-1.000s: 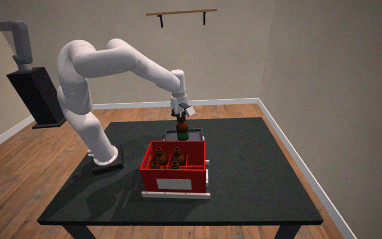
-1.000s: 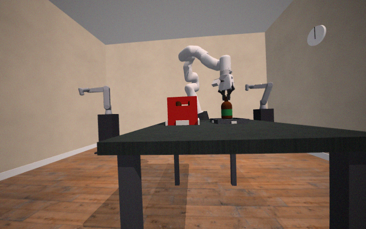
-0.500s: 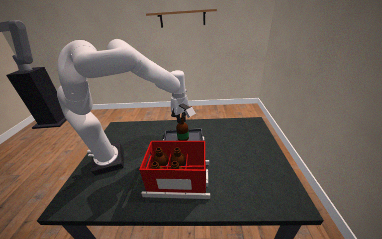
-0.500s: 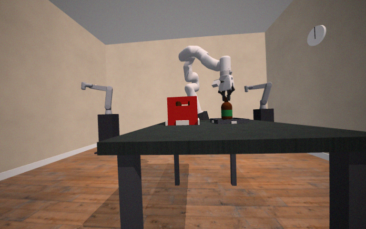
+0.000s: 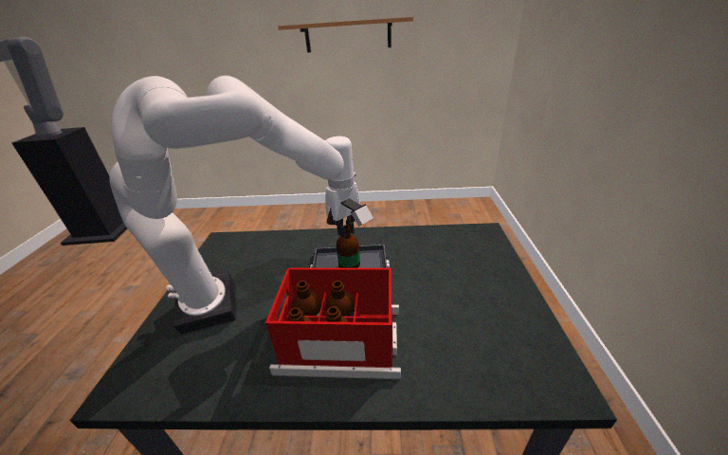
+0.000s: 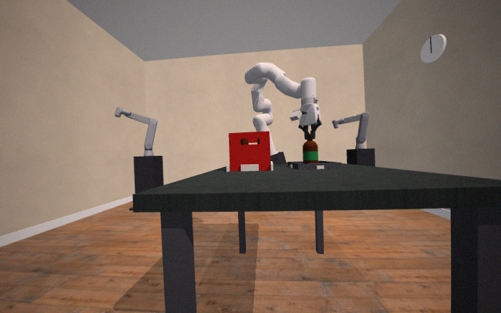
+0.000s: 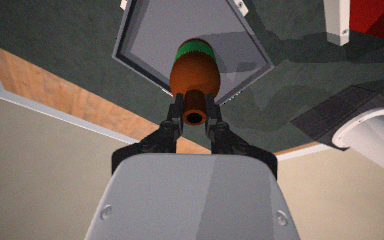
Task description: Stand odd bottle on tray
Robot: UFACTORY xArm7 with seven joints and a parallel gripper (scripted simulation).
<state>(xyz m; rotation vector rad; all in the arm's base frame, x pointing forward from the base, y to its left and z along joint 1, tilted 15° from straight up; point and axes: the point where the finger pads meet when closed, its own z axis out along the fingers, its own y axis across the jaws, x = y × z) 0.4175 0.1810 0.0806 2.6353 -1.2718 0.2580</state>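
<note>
My gripper is now 15 cm above the tray. The rest, counted from my hand: crate (3 cm behind, 30 cm to the right, 8 cm below).
</note>
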